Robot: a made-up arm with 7 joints.
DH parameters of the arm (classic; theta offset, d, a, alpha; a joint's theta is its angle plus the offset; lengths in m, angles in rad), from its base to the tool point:
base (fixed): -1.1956 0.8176 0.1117 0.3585
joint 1: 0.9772 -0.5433 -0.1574 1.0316
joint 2: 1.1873 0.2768 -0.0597 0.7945
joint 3: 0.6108 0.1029 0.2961 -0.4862
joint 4: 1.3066 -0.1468 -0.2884 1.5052
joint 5: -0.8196 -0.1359 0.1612 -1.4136
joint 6: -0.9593 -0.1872 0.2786 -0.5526
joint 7: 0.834 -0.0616 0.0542 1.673
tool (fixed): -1.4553 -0.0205 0 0
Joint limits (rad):
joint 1: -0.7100..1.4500
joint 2: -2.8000..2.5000
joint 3: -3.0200..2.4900
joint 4: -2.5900..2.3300
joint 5: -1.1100..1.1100
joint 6: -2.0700..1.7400
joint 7: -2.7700..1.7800
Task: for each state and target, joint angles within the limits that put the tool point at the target. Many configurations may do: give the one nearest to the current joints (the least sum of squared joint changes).
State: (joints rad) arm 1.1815 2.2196 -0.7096 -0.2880 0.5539 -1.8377 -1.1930
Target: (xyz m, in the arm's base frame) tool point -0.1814 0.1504 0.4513
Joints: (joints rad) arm 0.7028 2.1740 -0.8314 -0.0156 0.7276 -1.6933 -1.1120
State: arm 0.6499 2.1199 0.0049 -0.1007 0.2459 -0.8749 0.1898
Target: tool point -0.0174 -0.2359 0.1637
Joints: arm 1.1301 2.3283 0.0167 -1.0067 0.4708 -1.0863 0.3564
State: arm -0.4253 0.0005 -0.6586 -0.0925 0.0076 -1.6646 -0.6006
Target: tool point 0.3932 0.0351 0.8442
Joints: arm -0.2143 0.3801 -0.3739 0.4366 0.0312 -1.4323 -0.5797
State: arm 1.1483 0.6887 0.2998 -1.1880 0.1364 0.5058 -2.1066
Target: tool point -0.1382 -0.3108 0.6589
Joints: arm 1.2131 0.0658 0.3012 -1.2137 0.6881 0.4143 -2.0739
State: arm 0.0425 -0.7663 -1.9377 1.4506 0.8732 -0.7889 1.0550
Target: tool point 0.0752 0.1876 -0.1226
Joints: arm 0.0750 -0.7699 -2.0788 1.3738 0.7260 -0.9020 1.0675
